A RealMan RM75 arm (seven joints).
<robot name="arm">
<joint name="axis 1" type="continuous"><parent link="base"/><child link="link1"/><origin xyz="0 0 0.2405" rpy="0 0 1.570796"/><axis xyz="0 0 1"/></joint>
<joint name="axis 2" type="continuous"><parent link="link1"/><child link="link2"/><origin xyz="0 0 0" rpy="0 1.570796 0"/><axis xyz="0 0 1"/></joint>
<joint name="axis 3" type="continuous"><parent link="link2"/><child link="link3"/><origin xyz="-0.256 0 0" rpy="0 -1.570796 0"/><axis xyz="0 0 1"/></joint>
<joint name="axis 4" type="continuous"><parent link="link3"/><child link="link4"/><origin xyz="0 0 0" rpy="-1.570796 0 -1.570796"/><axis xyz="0 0 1"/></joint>
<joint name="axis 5" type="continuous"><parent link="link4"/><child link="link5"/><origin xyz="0 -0.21 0" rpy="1.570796 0 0"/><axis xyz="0 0 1"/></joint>
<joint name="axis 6" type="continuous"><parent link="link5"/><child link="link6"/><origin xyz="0 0 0" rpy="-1.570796 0 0"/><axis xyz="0 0 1"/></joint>
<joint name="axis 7" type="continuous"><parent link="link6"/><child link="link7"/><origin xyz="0 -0.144 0" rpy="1.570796 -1.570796 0"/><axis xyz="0 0 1"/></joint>
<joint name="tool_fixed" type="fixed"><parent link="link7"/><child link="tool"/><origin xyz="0 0 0" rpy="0 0 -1.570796"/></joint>
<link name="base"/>
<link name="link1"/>
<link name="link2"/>
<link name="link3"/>
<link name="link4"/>
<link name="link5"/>
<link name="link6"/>
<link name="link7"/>
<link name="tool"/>
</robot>
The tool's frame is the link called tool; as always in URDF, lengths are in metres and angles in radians. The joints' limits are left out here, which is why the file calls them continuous.
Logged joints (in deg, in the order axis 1, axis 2, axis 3, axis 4, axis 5, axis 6, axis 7), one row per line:
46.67 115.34 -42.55 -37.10 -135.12 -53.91 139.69
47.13 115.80 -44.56 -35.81 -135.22 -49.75 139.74
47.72 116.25 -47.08 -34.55 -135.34 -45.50 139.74
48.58 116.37 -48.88 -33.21 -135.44 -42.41 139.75
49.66 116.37 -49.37 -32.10 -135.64 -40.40 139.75
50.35 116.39 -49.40 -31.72 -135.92 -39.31 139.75
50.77 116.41 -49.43 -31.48 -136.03 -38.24 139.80
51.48 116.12 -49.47 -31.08 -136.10 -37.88 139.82
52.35 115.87 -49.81 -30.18 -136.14 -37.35 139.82
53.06 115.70 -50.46 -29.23 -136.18 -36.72 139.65
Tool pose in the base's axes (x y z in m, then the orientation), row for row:
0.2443 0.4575 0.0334 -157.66 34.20 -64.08
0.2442 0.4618 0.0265 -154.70 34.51 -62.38
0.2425 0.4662 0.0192 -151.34 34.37 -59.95
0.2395 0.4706 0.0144 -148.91 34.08 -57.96
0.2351 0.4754 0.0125 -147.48 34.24 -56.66
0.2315 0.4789 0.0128 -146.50 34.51 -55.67
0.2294 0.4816 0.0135 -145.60 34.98 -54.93
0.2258 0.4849 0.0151 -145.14 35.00 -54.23
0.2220 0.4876 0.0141 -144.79 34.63 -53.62
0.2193 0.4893 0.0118 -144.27 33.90 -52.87
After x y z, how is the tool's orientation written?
As angles about the fixed x, y, z axes (roll, pitch, yaw), in degrees.
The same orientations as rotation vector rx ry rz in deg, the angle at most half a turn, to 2 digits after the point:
-115.72 82.59 22.14
-114.48 80.69 20.88
-113.70 78.12 19.29
-113.35 76.03 18.13
-112.98 74.68 17.90
-112.69 73.67 17.98
-112.14 72.93 18.22
-112.22 72.24 18.27
-112.58 71.61 17.94
-113.12 70.81 17.19

